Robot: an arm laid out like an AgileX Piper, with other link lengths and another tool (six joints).
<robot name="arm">
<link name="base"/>
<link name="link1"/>
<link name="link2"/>
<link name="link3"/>
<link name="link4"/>
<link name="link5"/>
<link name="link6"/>
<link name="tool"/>
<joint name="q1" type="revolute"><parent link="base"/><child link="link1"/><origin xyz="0 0 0.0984" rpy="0 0 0"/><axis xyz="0 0 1"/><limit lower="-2.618" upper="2.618"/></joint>
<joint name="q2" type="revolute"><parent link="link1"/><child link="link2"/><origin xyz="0 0 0" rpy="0 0 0"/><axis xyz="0 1 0"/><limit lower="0" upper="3.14"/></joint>
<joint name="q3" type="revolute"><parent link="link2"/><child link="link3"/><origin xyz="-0.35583 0 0.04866" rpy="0 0 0"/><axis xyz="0 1 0"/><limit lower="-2.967" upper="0"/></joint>
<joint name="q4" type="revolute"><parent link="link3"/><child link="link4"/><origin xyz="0.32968 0 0.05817" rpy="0 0 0"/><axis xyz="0.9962 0 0.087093"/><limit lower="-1.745" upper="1.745"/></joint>
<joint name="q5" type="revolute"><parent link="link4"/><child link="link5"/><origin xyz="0 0 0" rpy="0 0 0"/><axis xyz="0 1 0"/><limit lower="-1.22" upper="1.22"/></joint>
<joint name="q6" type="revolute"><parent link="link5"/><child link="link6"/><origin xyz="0.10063 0 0.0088" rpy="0 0 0"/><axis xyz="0.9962 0 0.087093"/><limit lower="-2.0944" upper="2.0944"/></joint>
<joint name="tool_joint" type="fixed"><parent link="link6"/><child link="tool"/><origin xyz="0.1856 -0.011 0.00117" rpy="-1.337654 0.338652 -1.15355"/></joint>
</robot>
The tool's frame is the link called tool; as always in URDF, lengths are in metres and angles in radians.
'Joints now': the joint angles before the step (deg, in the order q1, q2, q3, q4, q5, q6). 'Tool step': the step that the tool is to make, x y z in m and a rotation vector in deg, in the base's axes. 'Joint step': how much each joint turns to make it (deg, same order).
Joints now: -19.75, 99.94, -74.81, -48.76, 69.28, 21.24
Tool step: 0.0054, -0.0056, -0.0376, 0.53, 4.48, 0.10
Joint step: 0.00, 5.24, -0.01, -1.29, -0.32, 0.88
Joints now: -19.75, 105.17, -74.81, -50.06, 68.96, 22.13
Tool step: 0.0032, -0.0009, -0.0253, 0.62, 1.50, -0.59
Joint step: 0.00, 3.11, 0.01, -0.24, -0.59, 1.57
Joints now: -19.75, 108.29, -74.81, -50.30, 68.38, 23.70
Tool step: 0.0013, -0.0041, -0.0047, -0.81, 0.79, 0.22
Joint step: 0.00, 1.05, 0.01, -1.26, -0.13, 0.70
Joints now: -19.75, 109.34, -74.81, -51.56, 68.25, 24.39
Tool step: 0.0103, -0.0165, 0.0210, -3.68, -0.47, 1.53
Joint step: -0.19, 0.06, -1.62, -3.78, -0.01, 0.16
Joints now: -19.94, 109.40, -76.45, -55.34, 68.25, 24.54
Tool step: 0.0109, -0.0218, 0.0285, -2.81, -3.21, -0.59
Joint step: -1.43, 0.00, -3.93, -1.71, -0.12, -0.01
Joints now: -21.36, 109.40, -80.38, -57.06, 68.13, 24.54
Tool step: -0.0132, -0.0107, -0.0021, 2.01, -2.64, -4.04
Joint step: -2.63, 0.00, -1.56, 3.12, 0.07, 0.20
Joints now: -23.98, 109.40, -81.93, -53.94, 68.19, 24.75
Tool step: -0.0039, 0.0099, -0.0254, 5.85, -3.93, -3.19
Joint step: -1.76, 0.06, -0.06, 6.98, -1.73, 0.00
